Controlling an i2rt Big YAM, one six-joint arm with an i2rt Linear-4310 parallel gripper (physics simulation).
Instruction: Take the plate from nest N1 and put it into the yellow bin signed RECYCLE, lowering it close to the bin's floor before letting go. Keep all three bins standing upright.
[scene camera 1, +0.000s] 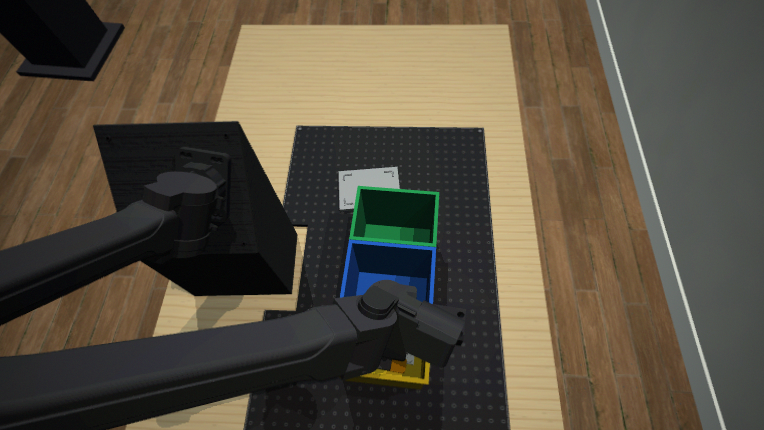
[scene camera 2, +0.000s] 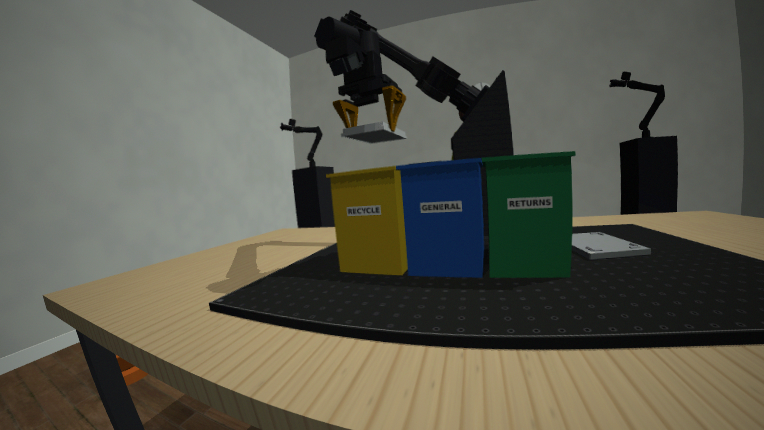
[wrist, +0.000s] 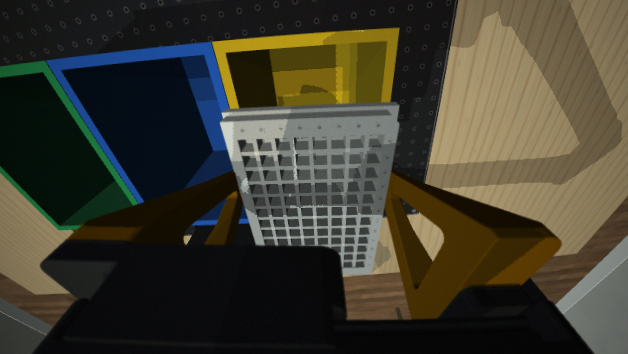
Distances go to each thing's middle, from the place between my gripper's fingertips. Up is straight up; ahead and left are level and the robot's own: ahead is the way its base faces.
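Labels:
Counted from my hand: blue general bin (scene camera 2: 442, 201), 13 cm to the left, 16 cm below, 2 cm behind; green returns bin (scene camera 2: 529, 196), 26 cm to the left, 16 cm below, 2 cm behind; yellow recycle bin (scene camera 1: 415, 376), 16 cm below, 2 cm behind. My gripper 1 cm below the white gridded plate (wrist: 309, 174), 2 cm past it.

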